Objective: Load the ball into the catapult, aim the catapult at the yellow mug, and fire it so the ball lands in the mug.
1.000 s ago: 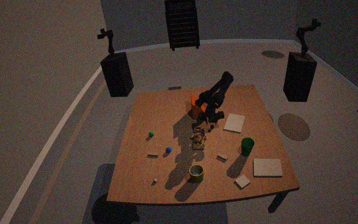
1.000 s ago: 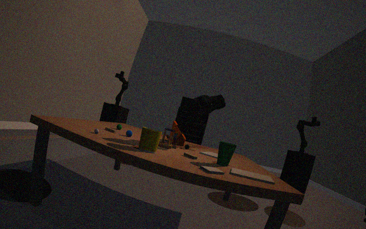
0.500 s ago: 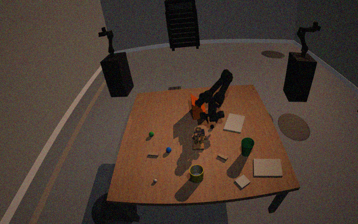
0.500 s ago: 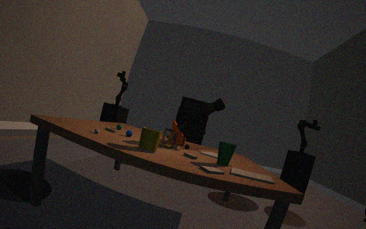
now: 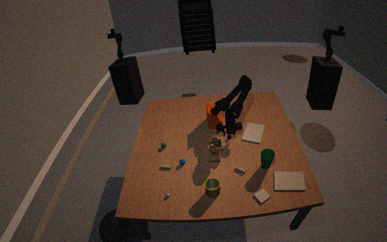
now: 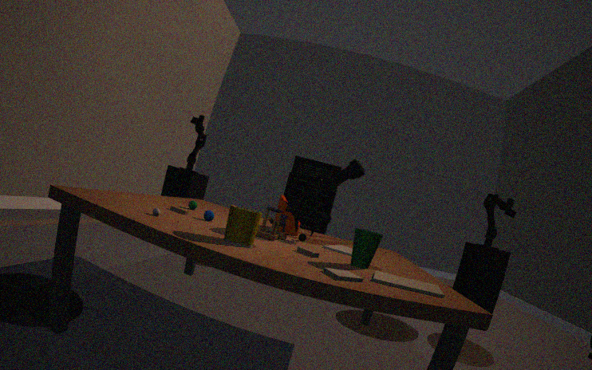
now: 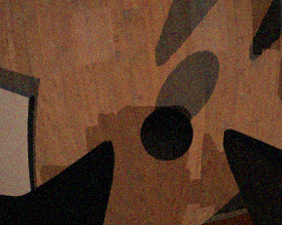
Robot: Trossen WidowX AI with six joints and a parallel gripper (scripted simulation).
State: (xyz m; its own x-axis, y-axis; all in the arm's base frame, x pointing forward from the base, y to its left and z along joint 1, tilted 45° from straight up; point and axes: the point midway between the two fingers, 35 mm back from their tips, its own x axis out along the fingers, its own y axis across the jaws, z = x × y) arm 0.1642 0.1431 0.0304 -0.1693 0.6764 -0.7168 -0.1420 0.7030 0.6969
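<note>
Right now my gripper tip is 2 cm above the dark ball. The rest, counted from my gripper tip: small wooden catapult 13 cm ahead, 8 cm to the right, 2 cm above; then green cup 27 cm ahead, 26 cm to the left; then blue ball 26 cm ahead, 31 cm to the right, 1 cm below.
</note>
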